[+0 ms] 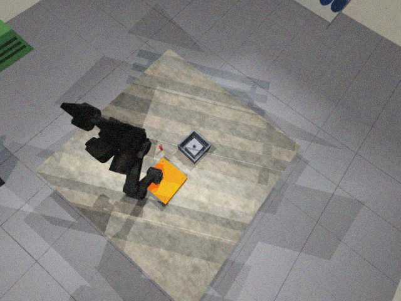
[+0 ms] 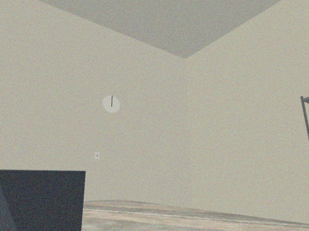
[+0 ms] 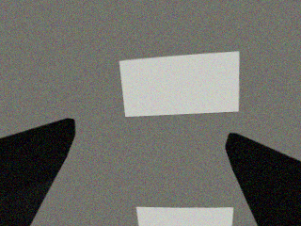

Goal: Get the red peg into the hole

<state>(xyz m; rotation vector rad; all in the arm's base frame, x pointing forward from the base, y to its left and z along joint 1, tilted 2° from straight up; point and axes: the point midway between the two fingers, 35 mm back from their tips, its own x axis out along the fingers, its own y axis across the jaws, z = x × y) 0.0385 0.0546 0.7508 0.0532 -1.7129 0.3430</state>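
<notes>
Now: gripper tip 12 cm short of the red peg, 9 cm to the right of it and 82 cm above it. From my gripper tip the other things lie so: grey box 28 cm ahead, 8 cm to the right, 83 cm below; then pale plate 28 cm ahead, 8 cm to the right, 82 cm below.
</notes>
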